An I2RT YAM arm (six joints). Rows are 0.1 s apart.
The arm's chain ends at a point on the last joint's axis. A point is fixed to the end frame.
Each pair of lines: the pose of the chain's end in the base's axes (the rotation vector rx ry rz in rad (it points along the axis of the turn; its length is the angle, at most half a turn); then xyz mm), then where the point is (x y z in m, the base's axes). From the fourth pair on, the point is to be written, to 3 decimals.
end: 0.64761, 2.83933, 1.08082, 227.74, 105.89, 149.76
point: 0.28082 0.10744 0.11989
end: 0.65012, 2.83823, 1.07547, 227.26, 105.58, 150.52
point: 0.28037 0.10689 0.12069
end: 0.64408, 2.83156, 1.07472, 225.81, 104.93, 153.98
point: 0.27917 0.10623 0.12459
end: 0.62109, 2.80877, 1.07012, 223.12, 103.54, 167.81
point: 0.277 0.105 0.140
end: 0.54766, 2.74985, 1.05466, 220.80, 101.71, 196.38
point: 0.277 0.103 0.173
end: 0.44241, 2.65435, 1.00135, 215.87, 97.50, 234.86
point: 0.275 0.099 0.219
